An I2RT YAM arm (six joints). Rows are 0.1 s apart.
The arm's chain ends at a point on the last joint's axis. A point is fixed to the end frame.
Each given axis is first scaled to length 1.
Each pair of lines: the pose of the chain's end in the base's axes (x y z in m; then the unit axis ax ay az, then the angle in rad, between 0 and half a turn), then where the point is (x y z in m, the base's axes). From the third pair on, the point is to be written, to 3 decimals.
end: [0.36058, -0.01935, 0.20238, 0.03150, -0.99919, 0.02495, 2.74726]
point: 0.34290 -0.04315 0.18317
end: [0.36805, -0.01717, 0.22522, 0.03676, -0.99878, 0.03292, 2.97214]
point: 0.35553 -0.04140 0.20276
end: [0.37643, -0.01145, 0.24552, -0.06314, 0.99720, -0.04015, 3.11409]
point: 0.370 -0.036 0.221
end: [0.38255, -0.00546, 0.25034, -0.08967, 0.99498, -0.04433, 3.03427]
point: 0.379 -0.031 0.226
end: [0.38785, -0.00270, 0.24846, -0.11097, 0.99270, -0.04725, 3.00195]
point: 0.387 -0.028 0.224
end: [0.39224, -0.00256, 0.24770, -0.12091, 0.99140, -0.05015, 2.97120]
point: 0.392 -0.028 0.223
